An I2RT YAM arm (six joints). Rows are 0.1 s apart.
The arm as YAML. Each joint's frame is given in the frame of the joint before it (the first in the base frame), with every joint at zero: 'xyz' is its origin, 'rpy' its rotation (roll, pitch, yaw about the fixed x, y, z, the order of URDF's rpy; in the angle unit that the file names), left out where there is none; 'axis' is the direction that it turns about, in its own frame. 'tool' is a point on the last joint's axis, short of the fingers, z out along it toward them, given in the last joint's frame.
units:
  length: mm
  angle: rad
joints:
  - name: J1
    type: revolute
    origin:
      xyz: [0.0, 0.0, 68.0]
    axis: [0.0, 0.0, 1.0]
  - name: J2
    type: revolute
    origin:
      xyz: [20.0, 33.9, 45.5]
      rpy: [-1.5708, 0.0, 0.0]
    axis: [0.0, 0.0, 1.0]
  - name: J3
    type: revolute
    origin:
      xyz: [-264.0, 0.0, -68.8]
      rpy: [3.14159, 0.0, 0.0]
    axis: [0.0, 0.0, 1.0]
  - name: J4
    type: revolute
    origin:
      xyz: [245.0, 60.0, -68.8]
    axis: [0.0, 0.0, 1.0]
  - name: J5
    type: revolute
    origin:
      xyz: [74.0, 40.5, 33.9]
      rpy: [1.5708, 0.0, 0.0]
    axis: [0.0, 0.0, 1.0]
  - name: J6
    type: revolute
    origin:
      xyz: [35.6, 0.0, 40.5]
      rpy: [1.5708, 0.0, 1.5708]
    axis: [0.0, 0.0, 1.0]
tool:
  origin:
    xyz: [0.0, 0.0, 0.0]
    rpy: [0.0, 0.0, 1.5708]
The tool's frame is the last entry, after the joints.
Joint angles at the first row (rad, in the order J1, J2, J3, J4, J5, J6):
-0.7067 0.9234 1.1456 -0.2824 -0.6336 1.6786
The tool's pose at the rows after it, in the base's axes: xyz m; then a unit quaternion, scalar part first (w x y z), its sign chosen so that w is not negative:
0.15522 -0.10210 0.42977 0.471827 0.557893 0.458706 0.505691
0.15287 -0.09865 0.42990 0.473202 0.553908 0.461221 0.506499
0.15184 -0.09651 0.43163 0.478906 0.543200 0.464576 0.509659
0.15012 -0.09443 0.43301 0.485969 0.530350 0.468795 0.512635
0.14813 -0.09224 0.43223 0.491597 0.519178 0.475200 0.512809
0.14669 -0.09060 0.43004 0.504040 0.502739 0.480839 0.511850
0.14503 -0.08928 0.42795 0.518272 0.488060 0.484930 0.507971
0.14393 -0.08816 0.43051 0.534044 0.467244 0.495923 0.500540
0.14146 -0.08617 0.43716 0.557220 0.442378 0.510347 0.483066
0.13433 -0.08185 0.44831 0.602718 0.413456 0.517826 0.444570
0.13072 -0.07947 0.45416 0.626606 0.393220 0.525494 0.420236
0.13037 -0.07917 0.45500 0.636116 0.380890 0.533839 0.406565
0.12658 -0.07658 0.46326 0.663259 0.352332 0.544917 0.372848
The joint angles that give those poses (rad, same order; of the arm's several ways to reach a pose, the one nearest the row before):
-0.6953 0.9056 1.1347 -0.2828 -0.6320 1.6709
-0.6888 0.8914 1.1291 -0.2861 -0.6312 1.6672
-0.6842 0.8836 1.1250 -0.2685 -0.6373 1.6636
-0.6830 0.8733 1.1174 -0.2467 -0.6482 1.6574
-0.6822 0.8601 1.1042 -0.2324 -0.6591 1.6433
-0.6813 0.8442 1.0777 -0.1926 -0.6663 1.6260
-0.6815 0.8288 1.0529 -0.1562 -0.6672 1.6060
-0.6822 0.8250 1.0527 -0.1358 -0.6775 1.5663
-0.6826 0.8230 1.0725 -0.1365 -0.6795 1.4996
-0.6826 0.8072 1.1018 -0.1422 -0.6387 1.4006
-0.6826 0.8008 1.1187 -0.1465 -0.6240 1.3340
-0.6827 0.8007 1.1218 -0.1478 -0.6245 1.2904
-0.6828 0.7992 1.1505 -0.1572 -0.6120 1.1985

